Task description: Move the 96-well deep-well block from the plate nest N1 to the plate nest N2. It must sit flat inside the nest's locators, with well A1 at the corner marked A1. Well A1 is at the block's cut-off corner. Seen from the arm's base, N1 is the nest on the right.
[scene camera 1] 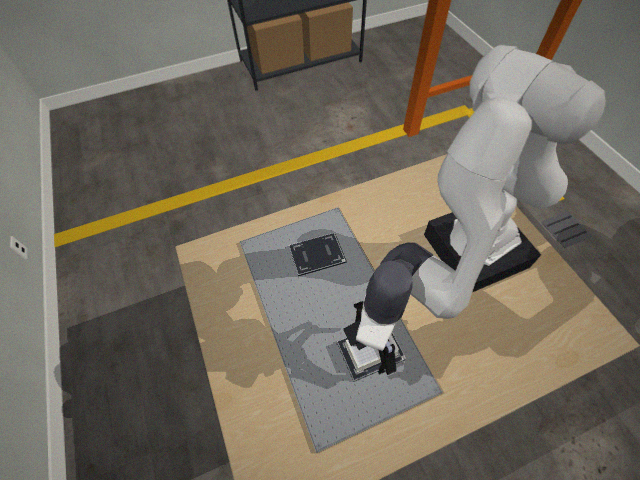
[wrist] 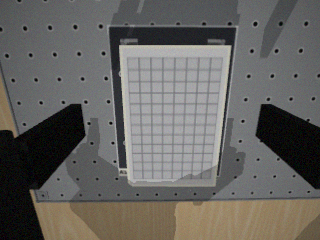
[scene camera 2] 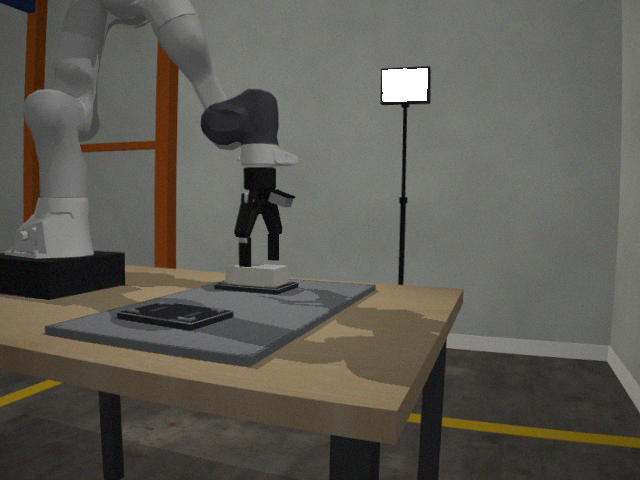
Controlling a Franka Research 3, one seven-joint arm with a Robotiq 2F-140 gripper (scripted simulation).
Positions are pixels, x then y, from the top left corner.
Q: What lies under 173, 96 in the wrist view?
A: A white 96-well deep-well block.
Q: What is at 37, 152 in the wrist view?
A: My gripper.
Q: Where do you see a white 96-well deep-well block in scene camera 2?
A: At 259, 275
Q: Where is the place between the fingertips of my gripper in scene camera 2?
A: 260, 263
